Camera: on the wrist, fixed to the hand. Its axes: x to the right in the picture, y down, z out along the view.
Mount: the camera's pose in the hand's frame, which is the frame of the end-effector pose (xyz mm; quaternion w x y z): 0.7 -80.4 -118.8 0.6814 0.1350 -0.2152 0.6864
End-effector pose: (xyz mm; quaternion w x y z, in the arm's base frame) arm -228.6 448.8 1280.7 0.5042 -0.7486 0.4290 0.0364
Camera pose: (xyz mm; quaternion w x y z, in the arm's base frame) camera -218.5 364.9 1396.6 0.5120 -0.1397 0.7026 0.4741
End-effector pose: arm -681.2 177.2 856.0 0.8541 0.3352 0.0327 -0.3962
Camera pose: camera -712.0 210.8 720.0 0.8158 0.2809 -0.4451 0.2397
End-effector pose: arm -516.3 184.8 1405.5 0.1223 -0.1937 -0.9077 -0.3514
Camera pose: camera -541.9 49.1 1444.2 0.1554 -0.8142 -0.5593 0.0087
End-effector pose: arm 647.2 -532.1 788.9 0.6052 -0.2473 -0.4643 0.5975
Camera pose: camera 788.7 -514.2 804.7 0.0643 0.2769 0.1962 -0.9384
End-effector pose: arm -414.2 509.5 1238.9 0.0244 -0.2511 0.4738 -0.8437
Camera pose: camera -452.1 647.0 1254.0 0.7316 -0.0242 0.3761 -0.5681
